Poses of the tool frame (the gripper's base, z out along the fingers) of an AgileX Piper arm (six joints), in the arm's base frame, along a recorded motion.
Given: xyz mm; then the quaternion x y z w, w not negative.
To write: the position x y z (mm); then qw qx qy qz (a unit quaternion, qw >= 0). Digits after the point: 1 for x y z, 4 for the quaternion.
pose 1, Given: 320.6 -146.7 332.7 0.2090 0.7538 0.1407 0.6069
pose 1, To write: 320.6 -146.7 332.7 0.6069 0.2090 0.7538 0.1407
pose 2, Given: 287.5 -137.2 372.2 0.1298 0.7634 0.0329 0.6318
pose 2, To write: 287.5 -137.2 372.2 0.6318 0.1298 0.7634 0.0329
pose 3, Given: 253.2 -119.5 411.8 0.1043 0.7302 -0.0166 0.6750
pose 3, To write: 253.2 -119.5 411.8 0.6750 0.1043 0.7302 -0.0166
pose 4, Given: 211.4 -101.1 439.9 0.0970 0.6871 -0.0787 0.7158
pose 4, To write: 211.4 -101.1 439.9 0.7158 0.0970 0.6871 -0.0787
